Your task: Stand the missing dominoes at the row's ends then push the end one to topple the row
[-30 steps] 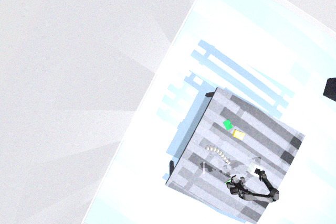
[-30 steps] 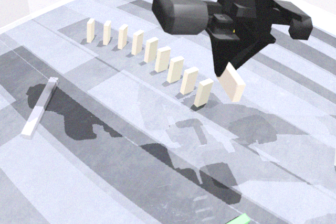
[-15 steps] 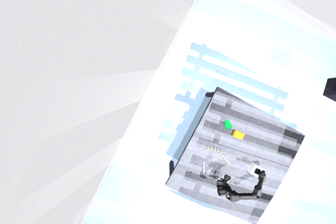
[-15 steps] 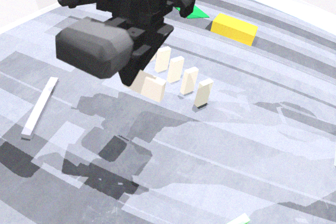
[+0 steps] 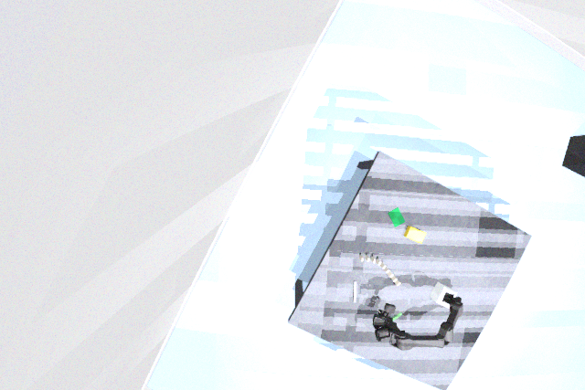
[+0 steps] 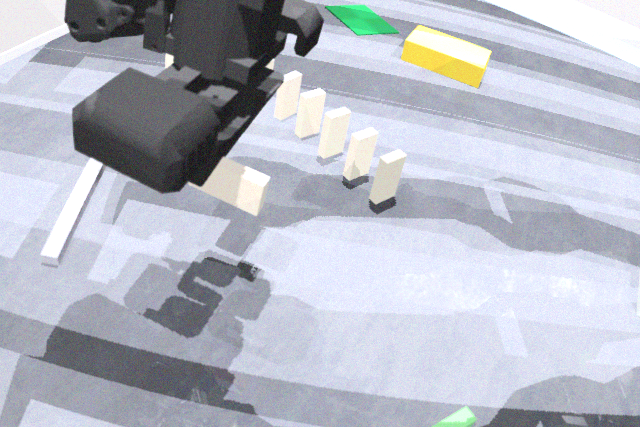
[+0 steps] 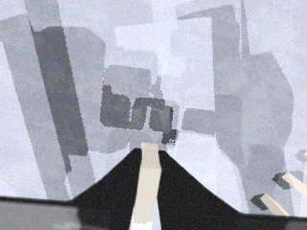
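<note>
Now: gripper tip 140 mm short of the white flat bar, 20 mm to the left of it and 100 mm above it. From my gripper tip the other things lie so: yellow block: 80 mm behind, 520 mm to the right, 90 mm below; pale green piece: 200 mm behind, 50 mm to the left, 100 mm below; green patch: 80 mm ahead, 580 mm to the right, 110 mm below.
</note>
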